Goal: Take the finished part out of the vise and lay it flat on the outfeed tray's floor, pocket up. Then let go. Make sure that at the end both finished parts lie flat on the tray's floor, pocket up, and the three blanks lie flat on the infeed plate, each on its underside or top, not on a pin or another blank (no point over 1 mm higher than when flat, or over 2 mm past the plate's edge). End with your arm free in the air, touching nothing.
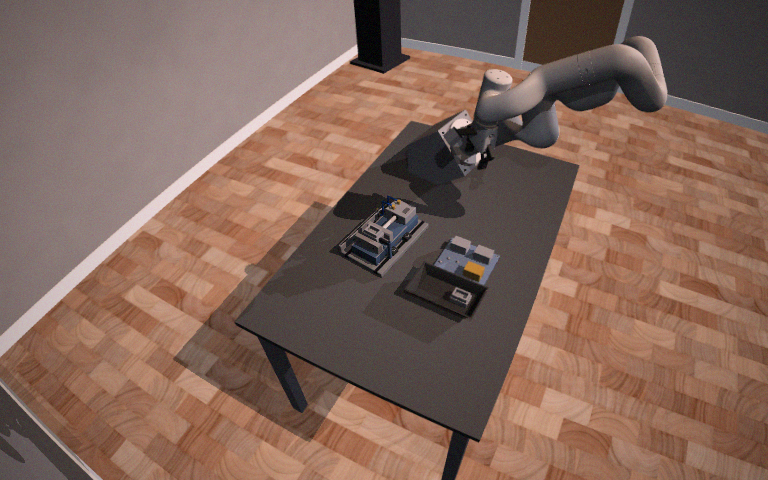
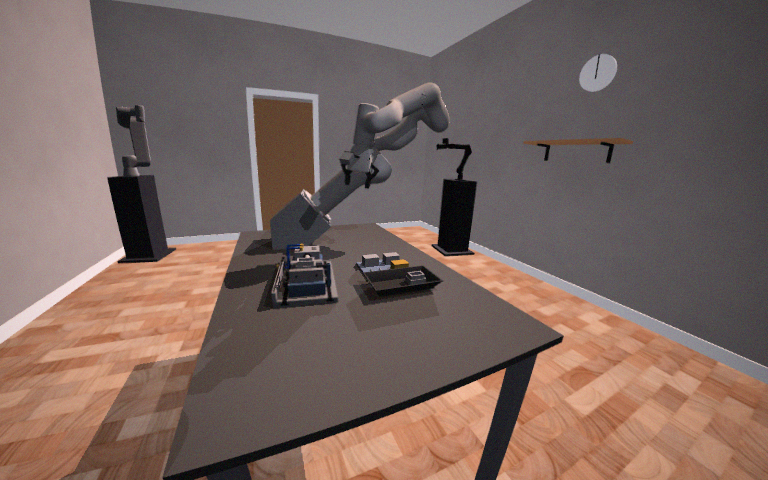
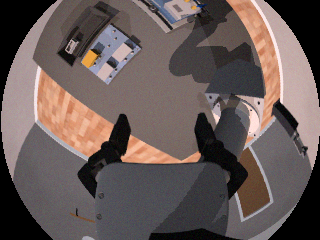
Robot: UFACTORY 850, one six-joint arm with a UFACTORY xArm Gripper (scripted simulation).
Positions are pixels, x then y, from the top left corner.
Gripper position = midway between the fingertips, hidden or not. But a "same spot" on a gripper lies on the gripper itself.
my gripper: image 1; image 2 356, 186; image 3
same spot on my gripper: (image 3: 213, 150) = (image 1: 468, 140)
